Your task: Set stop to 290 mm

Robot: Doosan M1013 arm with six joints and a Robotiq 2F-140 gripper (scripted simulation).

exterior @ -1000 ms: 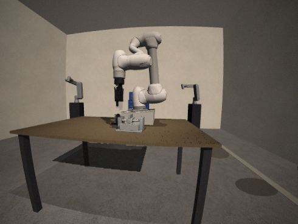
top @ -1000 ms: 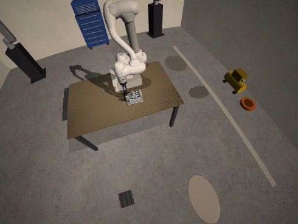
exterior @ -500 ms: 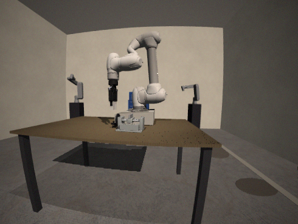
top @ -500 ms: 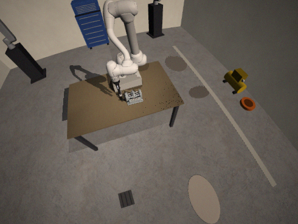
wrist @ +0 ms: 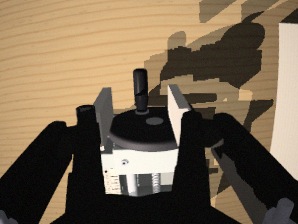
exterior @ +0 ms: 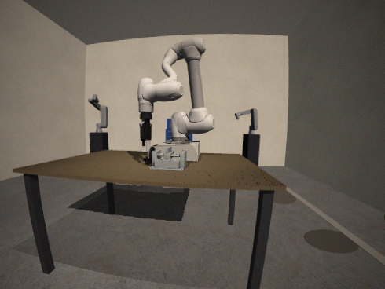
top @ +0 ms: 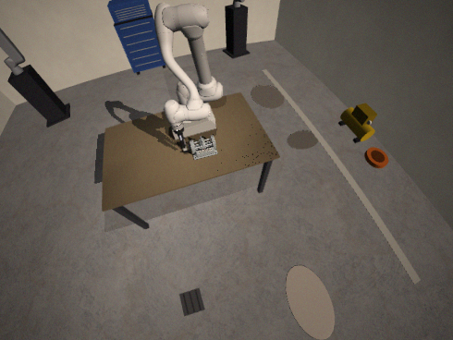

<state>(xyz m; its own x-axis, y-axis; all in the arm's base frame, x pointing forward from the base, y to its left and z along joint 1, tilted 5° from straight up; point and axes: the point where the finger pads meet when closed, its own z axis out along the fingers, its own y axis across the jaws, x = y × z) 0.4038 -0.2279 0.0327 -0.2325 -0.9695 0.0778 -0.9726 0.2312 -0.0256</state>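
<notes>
Now: the black handwheel handle 90 mm below my hand. Also, from my hand: grey stop fixture 140 mm to the left, 40 mm below, 30 mm ahead.
</notes>
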